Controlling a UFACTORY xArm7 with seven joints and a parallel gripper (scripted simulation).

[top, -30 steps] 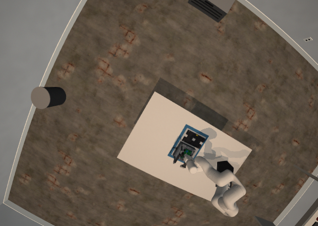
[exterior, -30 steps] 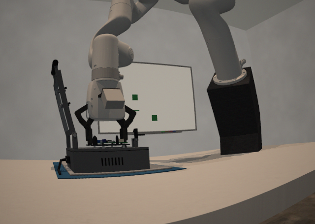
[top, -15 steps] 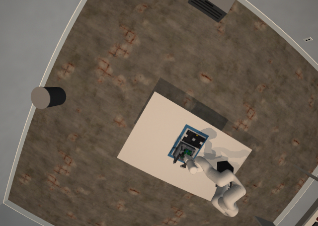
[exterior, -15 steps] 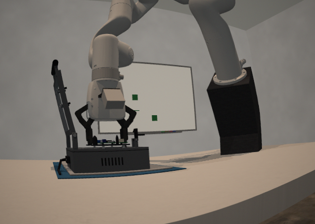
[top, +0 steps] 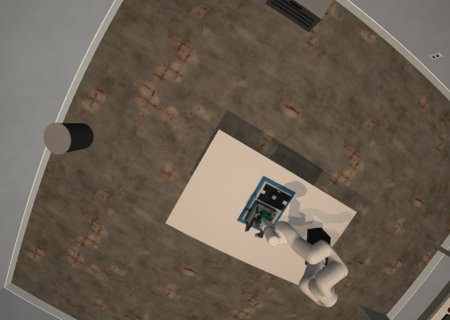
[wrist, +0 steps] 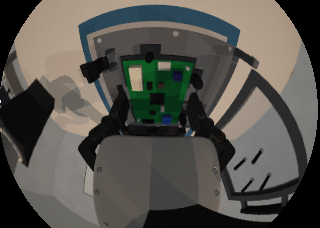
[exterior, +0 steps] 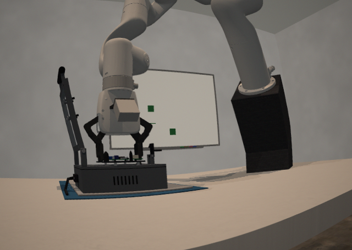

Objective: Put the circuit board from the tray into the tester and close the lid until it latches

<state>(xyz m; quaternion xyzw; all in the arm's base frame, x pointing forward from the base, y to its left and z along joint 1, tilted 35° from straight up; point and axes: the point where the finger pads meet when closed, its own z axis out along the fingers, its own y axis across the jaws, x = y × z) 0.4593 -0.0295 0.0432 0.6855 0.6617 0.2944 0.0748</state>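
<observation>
My hand is right at the green circuit board. Also, from my hand: lid (120 mm ahead, 10 mm to the left, 100 mm above); then latch hook (70 mm behind, 50 mm to the left, 10 mm above).
</observation>
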